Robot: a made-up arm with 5 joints.
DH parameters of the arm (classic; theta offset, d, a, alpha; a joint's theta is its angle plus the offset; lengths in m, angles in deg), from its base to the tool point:
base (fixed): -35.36 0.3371 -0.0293 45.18
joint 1: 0 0.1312 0.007 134.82
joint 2: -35.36 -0.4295 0.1 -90
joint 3: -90 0.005 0.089 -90
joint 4: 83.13 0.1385 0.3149 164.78
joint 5: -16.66 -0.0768 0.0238 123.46
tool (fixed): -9.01 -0.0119 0 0
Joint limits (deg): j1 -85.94..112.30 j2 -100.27..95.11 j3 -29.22..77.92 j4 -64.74..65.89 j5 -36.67..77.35
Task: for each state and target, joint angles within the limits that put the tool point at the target. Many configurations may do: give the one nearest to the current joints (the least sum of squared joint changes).
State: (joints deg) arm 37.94 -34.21 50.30 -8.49 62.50
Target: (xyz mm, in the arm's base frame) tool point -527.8 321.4 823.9
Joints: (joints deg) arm 34.26 -54.67 58.07 16.85 63.37
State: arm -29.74 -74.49 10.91 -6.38 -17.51
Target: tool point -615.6 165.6 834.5
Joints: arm 22.33 -96.30 61.93 -4.39 -14.07
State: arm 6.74 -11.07 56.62 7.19 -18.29
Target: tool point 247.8 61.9 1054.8
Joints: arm -24.47 -0.82 73.78 27.93 -26.47
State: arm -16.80 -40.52 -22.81 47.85 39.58
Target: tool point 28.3 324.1 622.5
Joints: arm 1.83 -20.79 -19.64 -7.81 39.68
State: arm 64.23 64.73 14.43 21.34 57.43
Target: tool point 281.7 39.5 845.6
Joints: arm 24.51 55.44 5.79 -0.94 55.89
